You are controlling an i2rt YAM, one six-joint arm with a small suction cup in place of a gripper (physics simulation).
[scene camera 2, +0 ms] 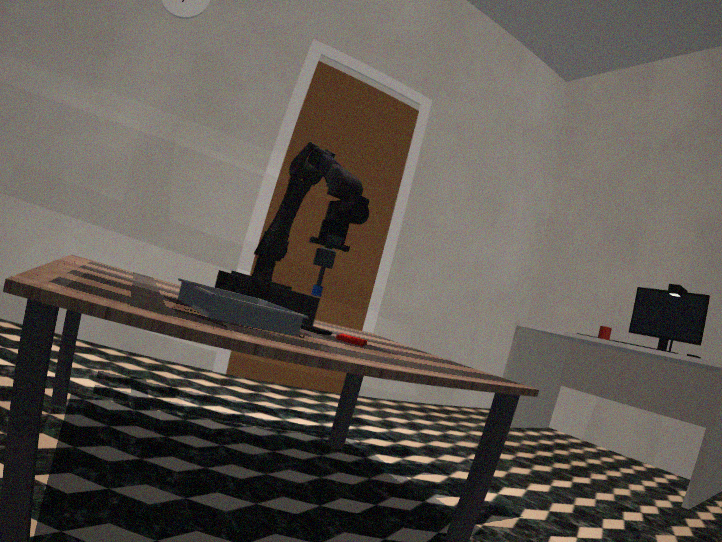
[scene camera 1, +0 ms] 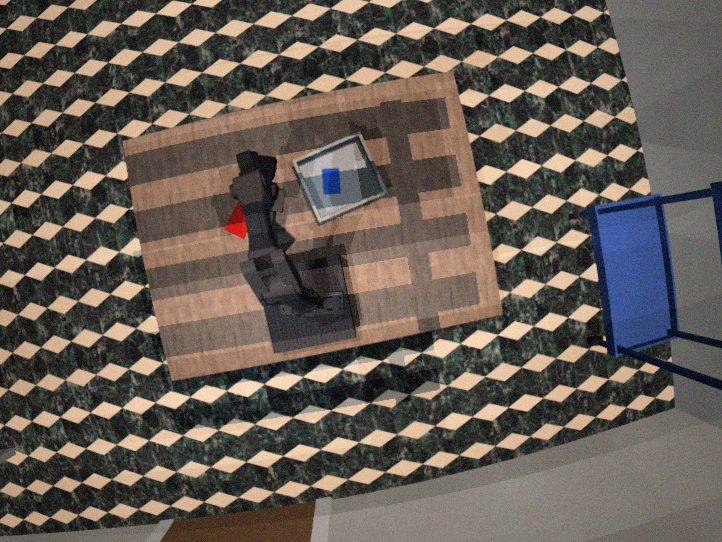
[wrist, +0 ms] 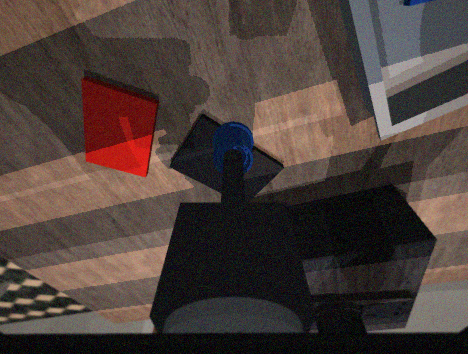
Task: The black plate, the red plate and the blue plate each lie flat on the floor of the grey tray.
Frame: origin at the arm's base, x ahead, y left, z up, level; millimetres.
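Seen in the pictures: hand, tool point: (scene camera 2: pixel 316 295) (wrist: pixel 233 140); arm's base, link origin: (scene camera 2: pixel 260 281) (scene camera 1: pixel 312 302) (wrist: pixel 333 304).
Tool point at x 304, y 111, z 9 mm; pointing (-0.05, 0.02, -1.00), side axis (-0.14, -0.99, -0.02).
Observation:
Offsets run from my tool point to a thing's top centre. Level surfaces: height alone.
The blue plate @(99 mm ahead, 175 mm right, 87 mm down) (scene camera 1: pixel 331 180) (wrist: pixel 417 2) lies flat on the floor of the grey tray @(106 mm ahead, 204 mm right, 49 mm down) (scene camera 1: pixel 353 206) (scene camera 2: pixel 242 310) (wrist: pixel 381 114). The red plate @(26 mm back, 139 mm left, 89 mm down) (scene camera 1: pixel 236 224) (scene camera 2: pixel 351 339) (wrist: pixel 119 127) lies flat on the table, left of the arm in the first scene view. The black plate @(88 mm back, 22 mm left, 90 mm down) (scene camera 2: pixel 317 330) (wrist: pixel 192 146) lies flat on the table between the red plate and the tray; the arm hides it in the first scene view. My suction gripper (scene camera 2: pixel 317 290) (wrist: pixel 233 146) is open and holds nothing. Its blue cup hangs above the black plate, apart from it, and covers part of it in the wrist view.
The arm's dark base (scene camera 1: pixel 312 333) stands at one long edge of the wooden table @(99 mm down) (scene camera 1: pixel 373 332) (scene camera 2: pixel 443 373). The tray's raised walls stand between the black plate and the blue plate. A blue chair (scene camera 1: pixel 635 277) stands on the floor away from the table.

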